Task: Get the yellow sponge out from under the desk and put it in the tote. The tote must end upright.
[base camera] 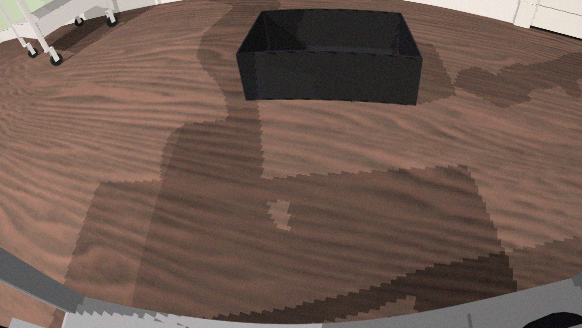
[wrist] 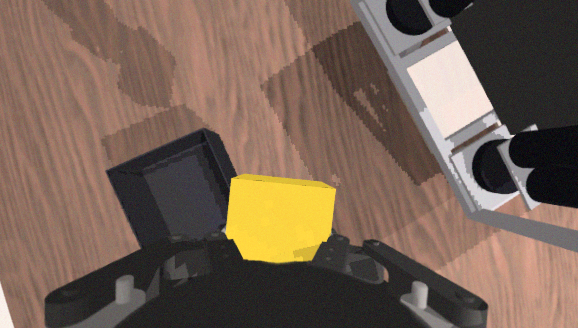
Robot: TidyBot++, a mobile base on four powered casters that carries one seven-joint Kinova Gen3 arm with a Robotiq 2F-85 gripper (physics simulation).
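Frame: origin at the arm's base, x back, y right, z up, level; centimetres.
Seen in the pictures: gripper, fingertip midpoint: (wrist: 277, 231).
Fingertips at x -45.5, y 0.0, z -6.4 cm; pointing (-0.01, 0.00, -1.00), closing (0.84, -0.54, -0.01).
Note:
A point is followed by its place in that frame.
The yellow sponge (wrist: 281, 217) @(x -44.2, y 1.7, z -2.6 cm) is between the fingers of my gripper (wrist: 277, 231) @(x -45.5, y 0.0, z -6.4 cm), which is shut on it, in the lower middle of the wrist view. The black tote (base camera: 330, 77) @(x -53.5, y 2.1, z -34.8 cm) (wrist: 125, 207) @(x -72.3, y 11.6, z -30.1 cm) stands upright and open on the floor, at the top middle of the base camera view. In the wrist view it lies left of the sponge, below it, and its near end is hidden by the gripper. The inside that shows is dark, with no object seen in it. The gripper does not show in the base camera view. The desk cannot be made out in either view.
My mobile base (wrist: 425, 107) @(x -13.4, y -0.4, z -28.7 cm) fills the upper right of the wrist view. A white wheeled frame (base camera: 36, 25) @(x -97.3, y -97.7, z -21.0 cm) stands at the upper left of the base camera view. A white cabinet or wall panel (base camera: 555, 17) @(x -93.8, y 84.6, z -33.7 cm) is at the upper right. Shadows fall across the wooden floor (base camera: 350, 135) @(x -45.0, y 4.3, z -39.6 cm).

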